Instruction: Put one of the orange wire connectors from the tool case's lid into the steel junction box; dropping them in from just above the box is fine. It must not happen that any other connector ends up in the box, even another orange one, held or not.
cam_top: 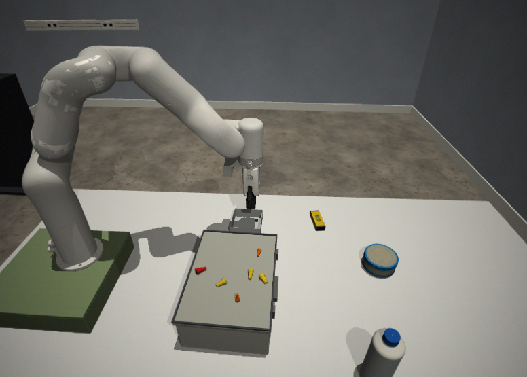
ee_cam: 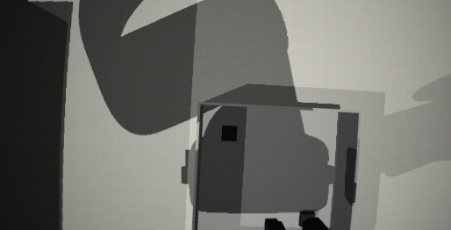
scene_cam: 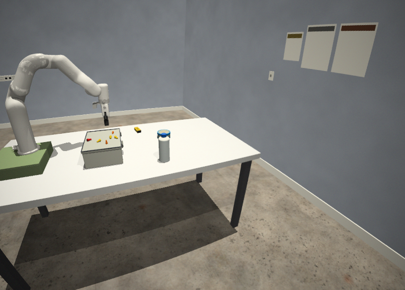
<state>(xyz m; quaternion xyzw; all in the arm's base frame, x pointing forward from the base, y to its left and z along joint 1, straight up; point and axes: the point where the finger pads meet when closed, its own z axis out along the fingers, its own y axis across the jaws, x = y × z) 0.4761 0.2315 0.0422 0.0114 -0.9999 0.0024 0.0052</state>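
My hand is 110 mm above the steel junction box and 20 mm past it. The rest, counted from my hand: yellow spirit level: 230 mm ahead, 100 mm below, 40 mm to the left; then red wire connector: 300 mm to the right, 100 mm behind; then grey tool case: 300 mm to the right, 30 mm below, 20 mm behind.
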